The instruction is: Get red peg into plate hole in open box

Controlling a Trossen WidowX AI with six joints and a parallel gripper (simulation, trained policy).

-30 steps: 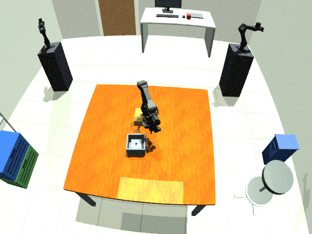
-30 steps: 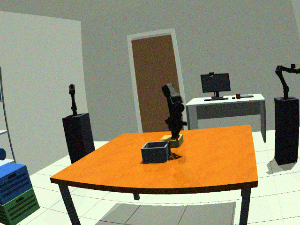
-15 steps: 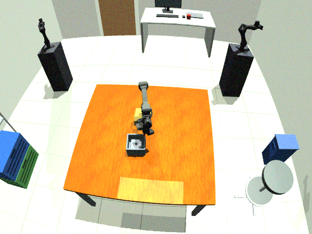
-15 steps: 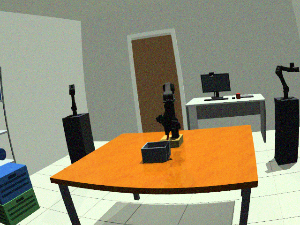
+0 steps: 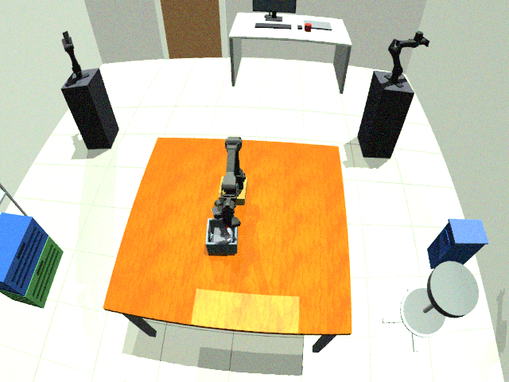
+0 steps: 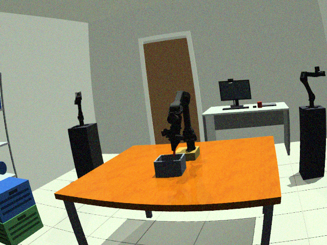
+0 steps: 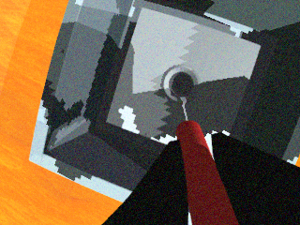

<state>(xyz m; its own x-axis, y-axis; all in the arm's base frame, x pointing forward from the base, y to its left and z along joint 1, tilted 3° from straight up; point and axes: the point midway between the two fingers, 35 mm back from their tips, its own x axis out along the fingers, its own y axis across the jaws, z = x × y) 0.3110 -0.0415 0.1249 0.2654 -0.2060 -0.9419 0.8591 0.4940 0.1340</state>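
Right now the red peg is 1 cm behind my gripper tip, 1 cm to the left of it and 1 cm above it. From my gripper tip the other things lie so: plate: 2 cm ahead, 2 cm to the right, 9 cm below; grey box: 2 cm ahead, 2 cm to the right, 11 cm below.
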